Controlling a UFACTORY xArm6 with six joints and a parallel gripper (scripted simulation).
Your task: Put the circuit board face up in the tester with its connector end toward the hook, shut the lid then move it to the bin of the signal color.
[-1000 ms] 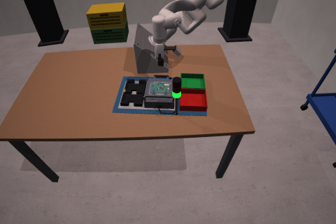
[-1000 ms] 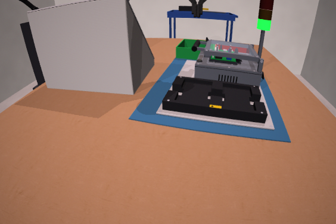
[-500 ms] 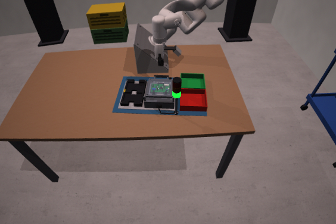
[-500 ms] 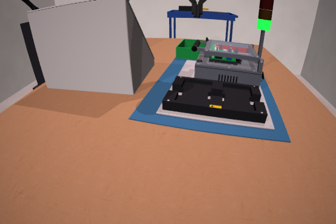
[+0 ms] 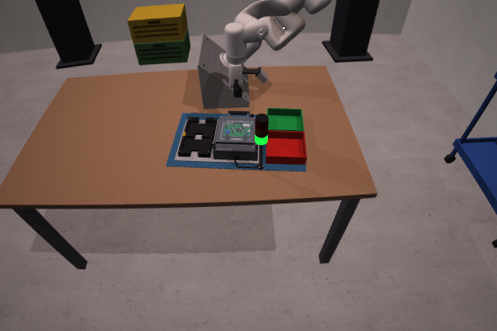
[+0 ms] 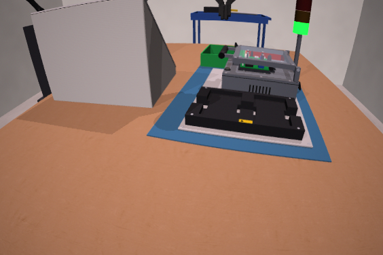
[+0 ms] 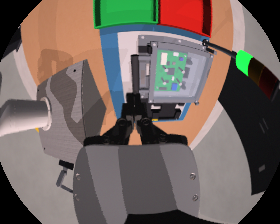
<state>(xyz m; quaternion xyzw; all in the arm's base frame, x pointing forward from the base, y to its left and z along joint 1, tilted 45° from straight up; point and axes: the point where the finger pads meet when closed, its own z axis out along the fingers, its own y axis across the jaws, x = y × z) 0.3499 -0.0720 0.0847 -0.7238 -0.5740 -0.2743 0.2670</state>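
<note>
My hand is 110 mm above the latch hook, 50 mm to the right of it and 30 mm short of it. The rest, counted from my hand: green circuit board: 130 mm below, 80 mm ahead, 10 mm to the right; tester lid: 110 mm below, 90 mm ahead, 20 mm to the right; plate: 130 mm below, 90 mm ahead, 10 mm to the right.
</note>
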